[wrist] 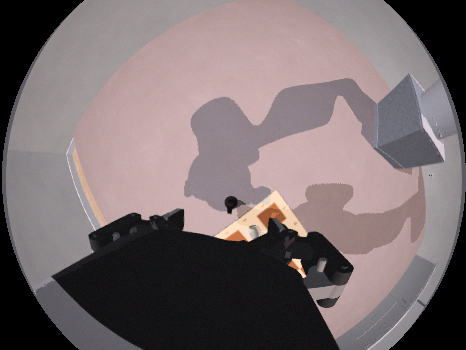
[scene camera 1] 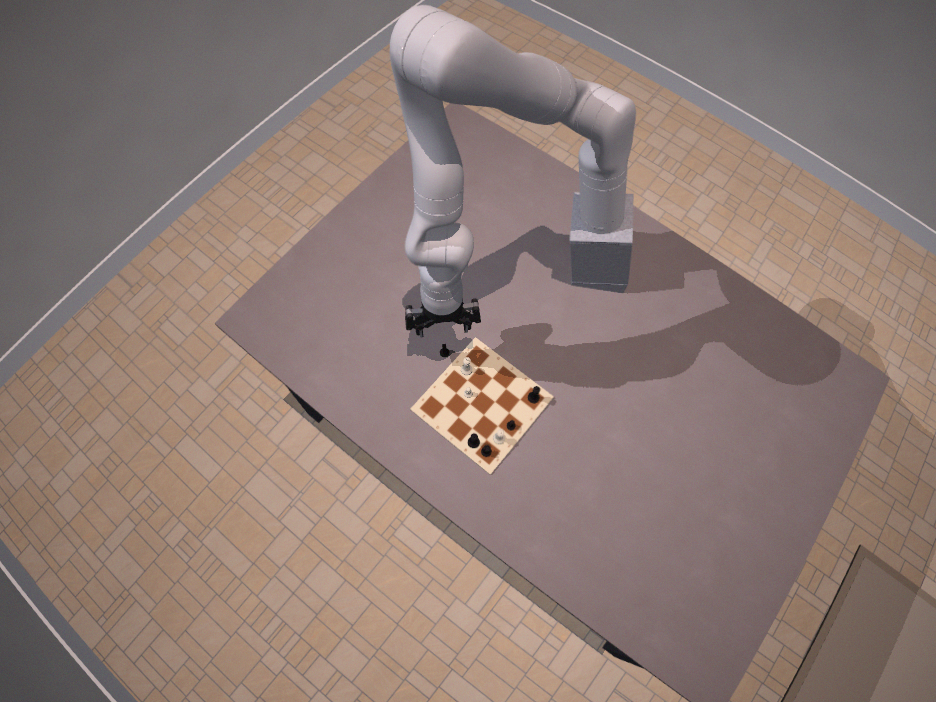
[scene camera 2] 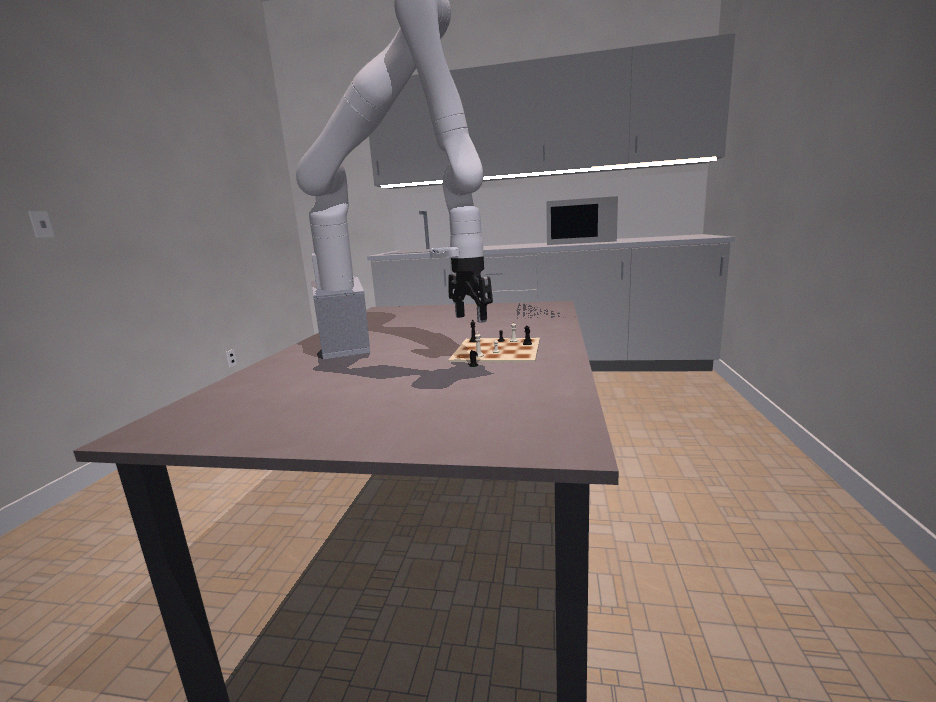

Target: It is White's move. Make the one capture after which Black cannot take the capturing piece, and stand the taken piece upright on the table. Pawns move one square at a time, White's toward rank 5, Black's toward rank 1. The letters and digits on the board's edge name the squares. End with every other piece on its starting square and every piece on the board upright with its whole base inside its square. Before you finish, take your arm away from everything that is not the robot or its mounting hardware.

Note:
In view: my gripper (scene camera 2: 470, 319) and a chessboard (scene camera 1: 500, 391).
The chessboard shows as well in the wrist view (wrist: 273, 206) and in scene camera 2 (scene camera 2: 509, 351). My gripper shows as well in the wrist view (wrist: 225, 223) and in scene camera 1 (scene camera 1: 443, 330).

